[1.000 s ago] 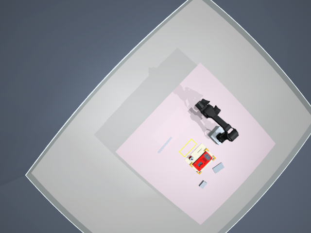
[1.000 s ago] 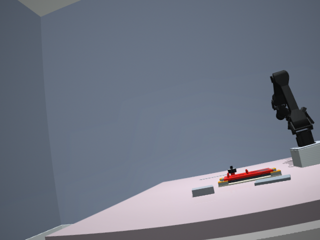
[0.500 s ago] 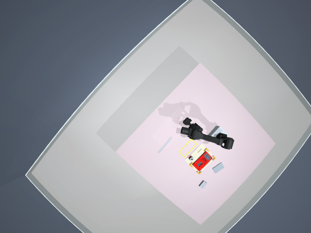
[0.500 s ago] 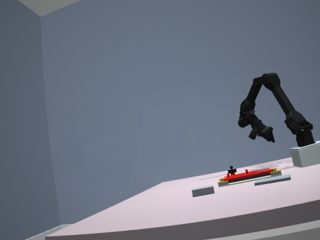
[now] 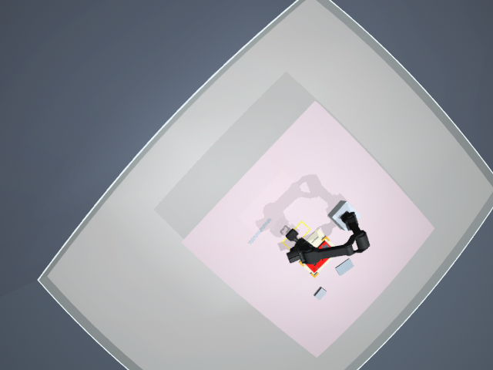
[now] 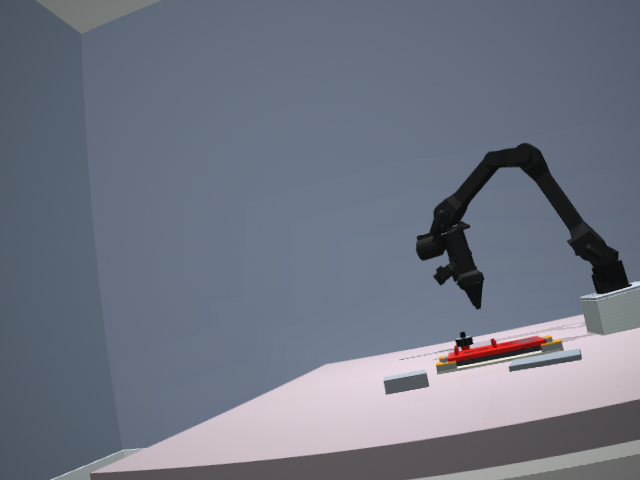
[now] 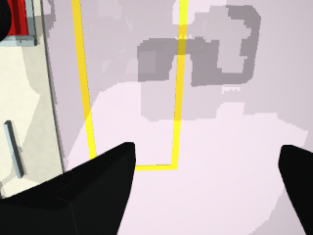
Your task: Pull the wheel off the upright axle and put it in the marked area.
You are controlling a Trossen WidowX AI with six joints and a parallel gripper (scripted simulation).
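Right now my gripper tip is 50 mm short of the wheel, 130 mm to the right of it and 70 mm above it. From my gripper tip the other things lie so: thin grey strip: 140 mm ahead, 160 mm to the right, 110 mm below; upright axle: 50 mm ahead, 130 mm to the left, 70 mm below.
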